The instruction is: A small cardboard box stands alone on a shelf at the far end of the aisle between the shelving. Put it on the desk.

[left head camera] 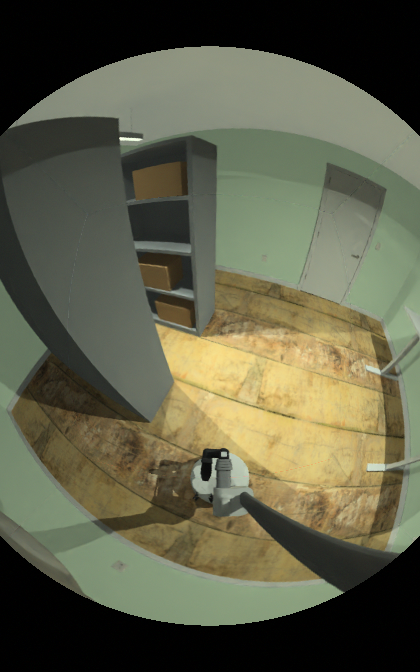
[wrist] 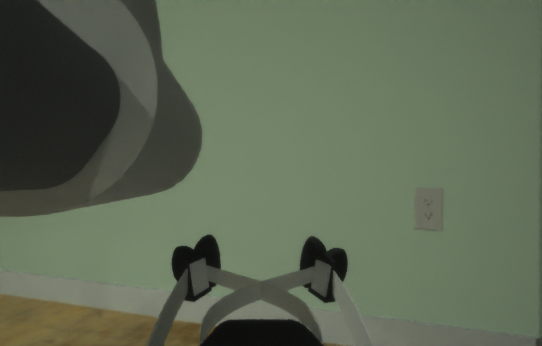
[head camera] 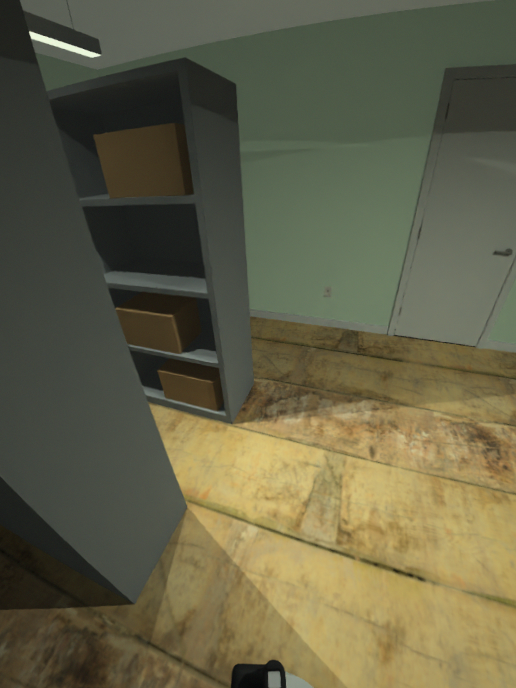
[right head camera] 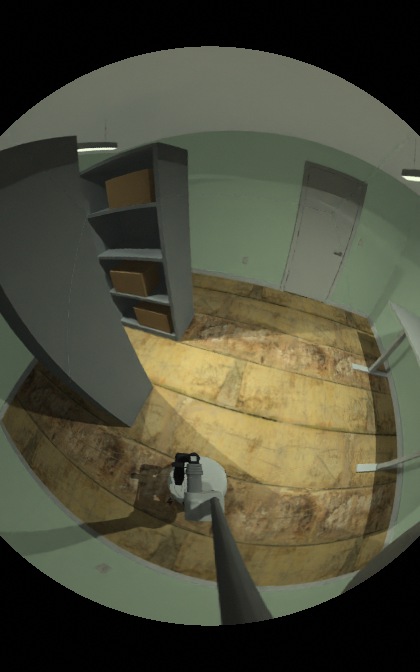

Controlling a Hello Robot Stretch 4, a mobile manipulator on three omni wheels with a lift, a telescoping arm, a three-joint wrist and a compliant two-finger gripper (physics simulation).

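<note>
Several brown cardboard boxes stand singly on separate boards of the far shelving unit: a top box, a lower box and a bottom box. I cannot tell whether the task's small box is among them. Part of the white desk shows at the right edge of both side head views. My gripper is open and empty, facing a green wall, far from the boxes.
A near grey shelving unit stands close at the left and hides part of the far one. A door is in the far wall. Desk legs stand at the right.
</note>
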